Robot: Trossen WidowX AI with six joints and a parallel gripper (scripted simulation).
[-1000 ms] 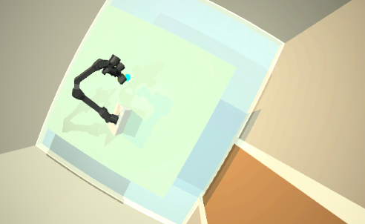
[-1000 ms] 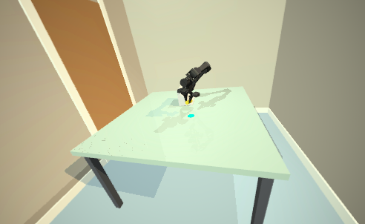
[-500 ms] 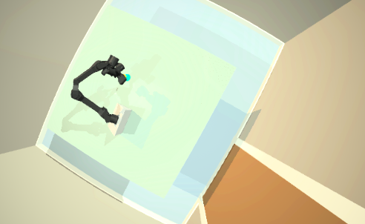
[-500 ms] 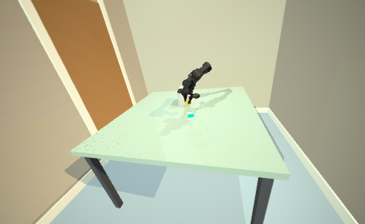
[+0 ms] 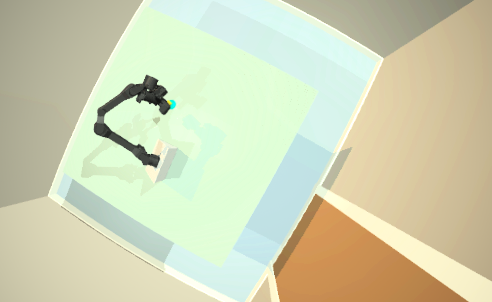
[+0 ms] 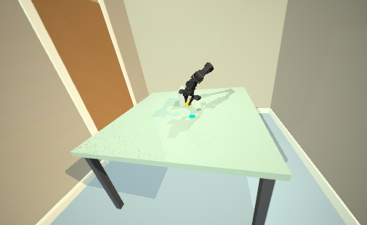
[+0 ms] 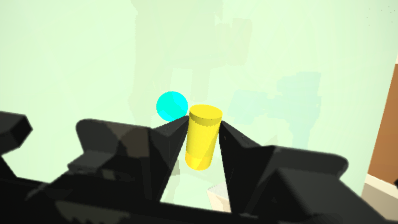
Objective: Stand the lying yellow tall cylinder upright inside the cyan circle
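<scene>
Right now my gripper tip is 110 mm above the cyan circle, 30 mm to the right of it and 10 mm short of it. Also, from my gripper tip: yellow tall cylinder 20 mm behind, 10 mm to the left, 10 mm below.
</scene>
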